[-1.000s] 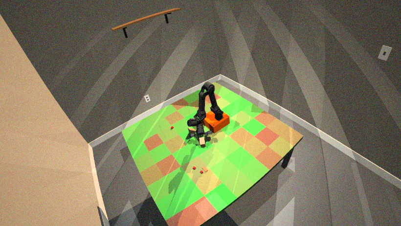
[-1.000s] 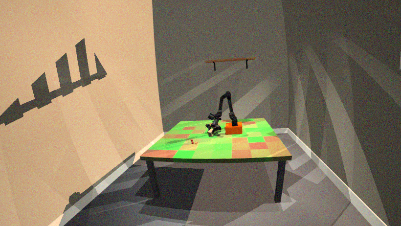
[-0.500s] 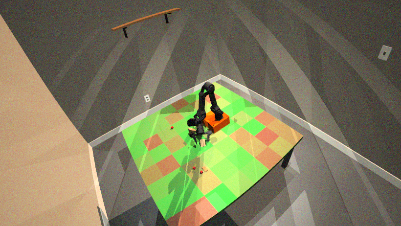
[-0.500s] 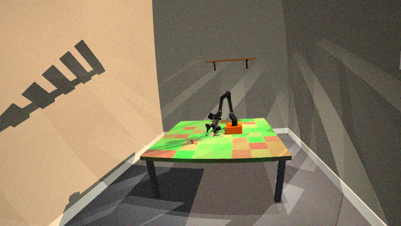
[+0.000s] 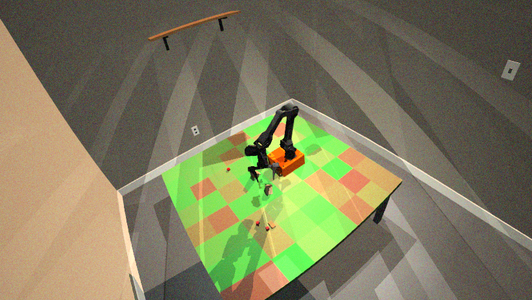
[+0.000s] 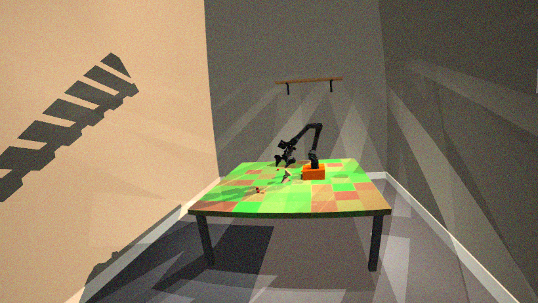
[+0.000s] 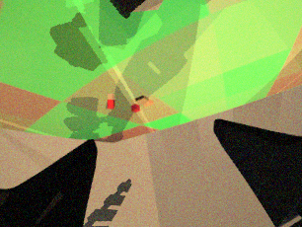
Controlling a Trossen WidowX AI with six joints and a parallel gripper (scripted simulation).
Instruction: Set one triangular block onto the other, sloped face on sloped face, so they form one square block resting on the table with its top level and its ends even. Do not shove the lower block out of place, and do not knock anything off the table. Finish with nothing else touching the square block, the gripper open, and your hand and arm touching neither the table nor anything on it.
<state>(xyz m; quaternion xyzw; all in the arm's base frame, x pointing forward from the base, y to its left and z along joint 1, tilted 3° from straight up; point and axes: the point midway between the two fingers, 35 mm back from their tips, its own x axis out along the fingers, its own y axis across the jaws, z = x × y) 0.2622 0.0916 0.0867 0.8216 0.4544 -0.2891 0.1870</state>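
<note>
Now: gripper tip 30 mm past the tan triangular block, 40 mm to the left of it and 110 mm above it. Round my gripper tip: small tan block: 110 mm ahead, 190 mm to the left, 130 mm below; small yellow piece: 150 mm behind, 320 mm to the right, 130 mm below.
</note>
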